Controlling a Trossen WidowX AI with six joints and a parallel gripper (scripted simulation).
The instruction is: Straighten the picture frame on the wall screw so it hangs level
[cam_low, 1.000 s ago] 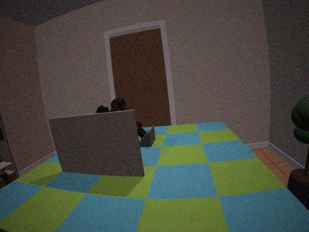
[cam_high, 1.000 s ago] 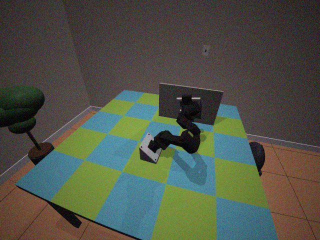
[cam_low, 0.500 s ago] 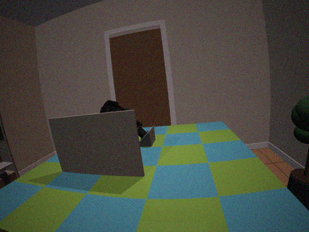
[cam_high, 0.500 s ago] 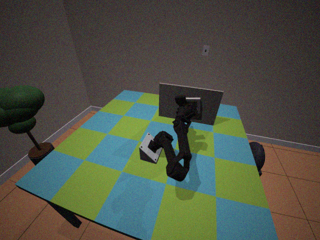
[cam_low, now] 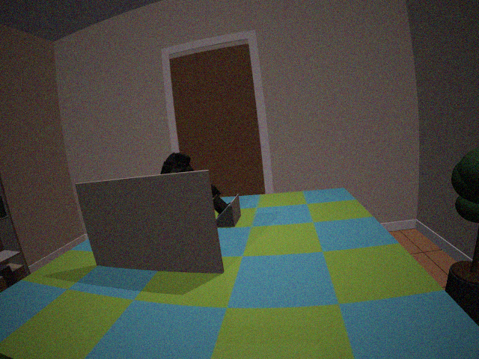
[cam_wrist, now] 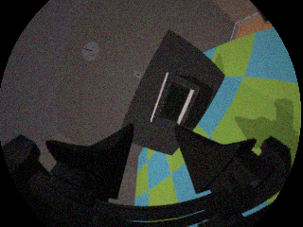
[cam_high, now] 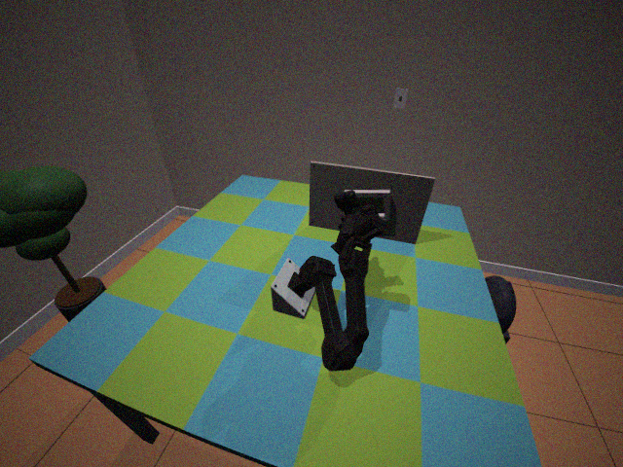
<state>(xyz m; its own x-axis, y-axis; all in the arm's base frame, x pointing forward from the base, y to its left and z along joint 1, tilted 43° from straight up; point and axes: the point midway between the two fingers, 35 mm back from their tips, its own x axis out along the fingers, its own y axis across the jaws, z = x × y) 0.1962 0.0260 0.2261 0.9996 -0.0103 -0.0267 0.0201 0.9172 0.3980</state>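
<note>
Right now my gripper tip is 19 cm short of the picture frame, 3 cm to the left of it and 9 cm above it.
</note>
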